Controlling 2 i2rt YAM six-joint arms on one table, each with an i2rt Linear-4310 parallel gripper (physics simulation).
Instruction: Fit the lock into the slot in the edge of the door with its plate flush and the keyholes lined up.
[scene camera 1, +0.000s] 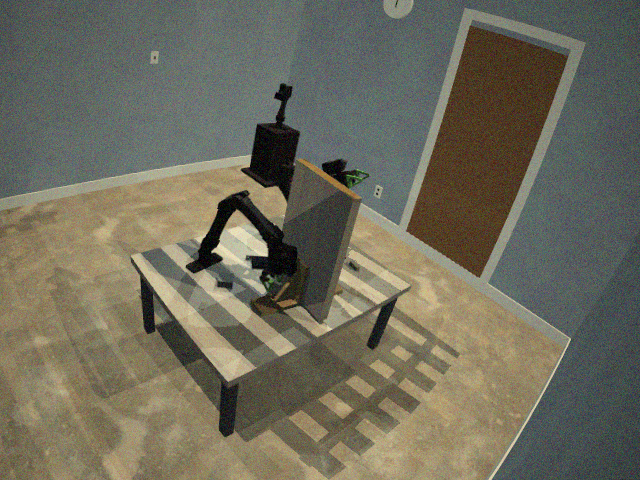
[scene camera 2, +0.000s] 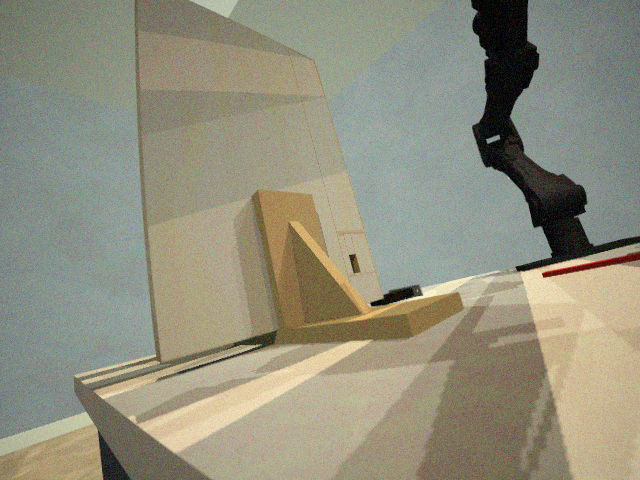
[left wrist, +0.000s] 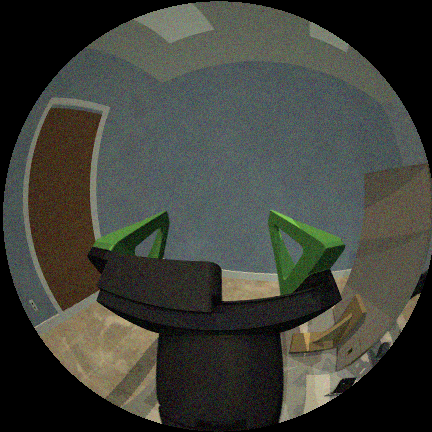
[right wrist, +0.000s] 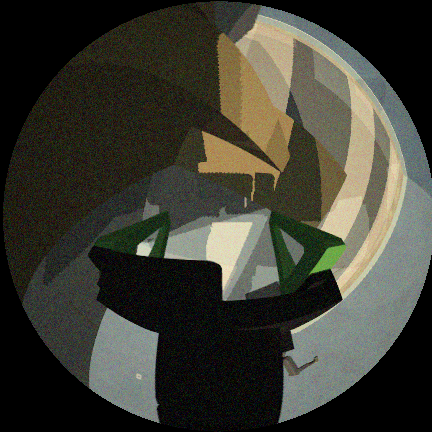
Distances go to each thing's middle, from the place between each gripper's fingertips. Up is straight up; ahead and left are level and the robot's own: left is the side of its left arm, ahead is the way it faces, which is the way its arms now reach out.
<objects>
I see my right gripper 90 mm to the right of the tan wooden bracket (scene camera 2: 314, 302), 80 mm short of it and 60 mm below it. From my right hand the other things lie so: grey door panel (scene camera 2: 222, 110) 280 mm above, 90 mm to the left, 80 mm ahead.
Right now the grey door panel is 450 mm to the right of my left hand, 180 mm below it and 130 mm ahead of it. Also, from my left hand: tan wooden bracket: 450 mm to the right, 400 mm below, 130 mm ahead.
</objects>
